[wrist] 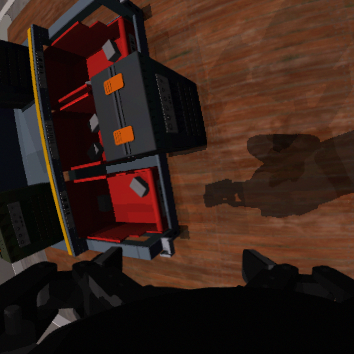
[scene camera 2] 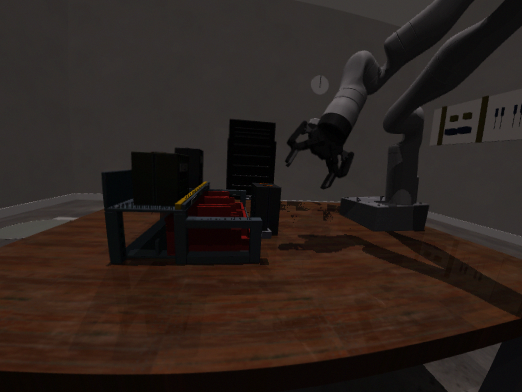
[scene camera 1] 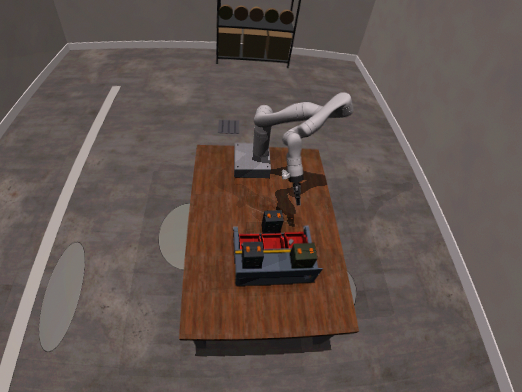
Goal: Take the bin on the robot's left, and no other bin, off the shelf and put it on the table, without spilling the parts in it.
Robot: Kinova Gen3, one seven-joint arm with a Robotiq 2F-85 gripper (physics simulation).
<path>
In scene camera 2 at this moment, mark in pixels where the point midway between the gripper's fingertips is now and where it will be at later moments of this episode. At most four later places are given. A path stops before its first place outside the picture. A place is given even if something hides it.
My gripper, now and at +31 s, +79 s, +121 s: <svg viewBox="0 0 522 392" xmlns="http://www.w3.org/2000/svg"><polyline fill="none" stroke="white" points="305,177 259,239 240,228 321,218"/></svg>
</path>
